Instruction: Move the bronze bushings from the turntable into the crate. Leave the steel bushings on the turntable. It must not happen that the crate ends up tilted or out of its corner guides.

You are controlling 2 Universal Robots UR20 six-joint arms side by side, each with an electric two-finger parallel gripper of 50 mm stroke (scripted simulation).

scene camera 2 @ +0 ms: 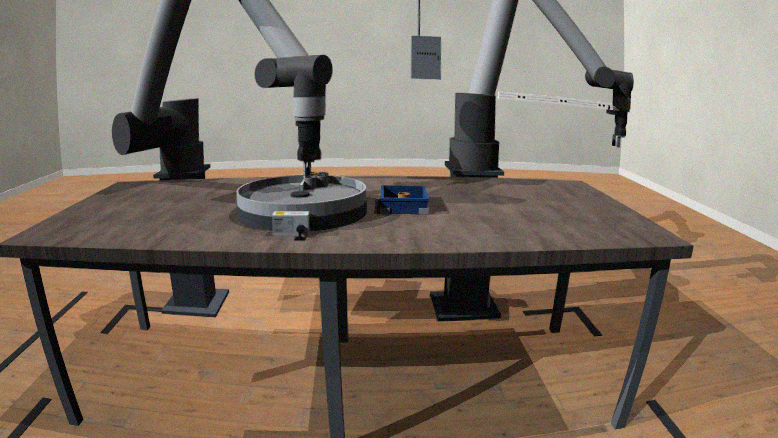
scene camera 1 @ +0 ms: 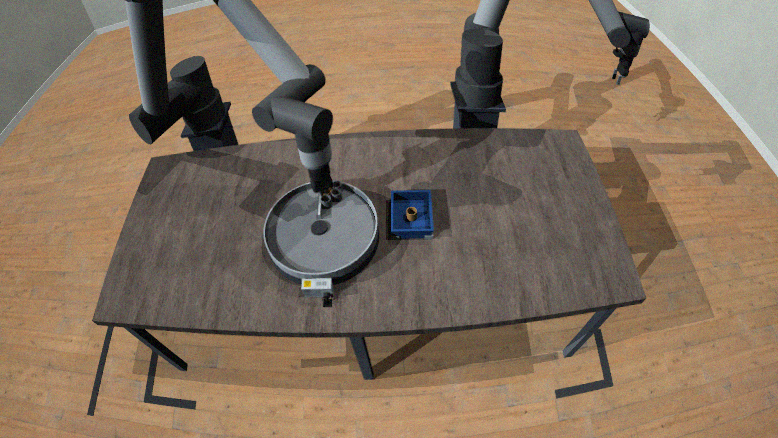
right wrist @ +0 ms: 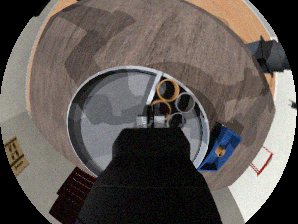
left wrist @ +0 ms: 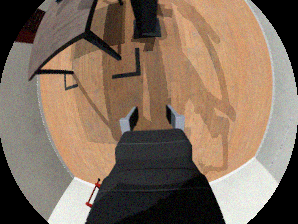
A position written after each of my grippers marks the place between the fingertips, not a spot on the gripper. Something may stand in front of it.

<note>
In view: my left gripper (left wrist: 152,111), my right gripper (scene camera 2: 307,177) and a blue crate (scene camera 1: 420,199).
The blue crate is seen too in scene camera 2 (scene camera 2: 418,198) and in the right wrist view (right wrist: 230,141). My right gripper also shows in the right wrist view (right wrist: 151,110).
</note>
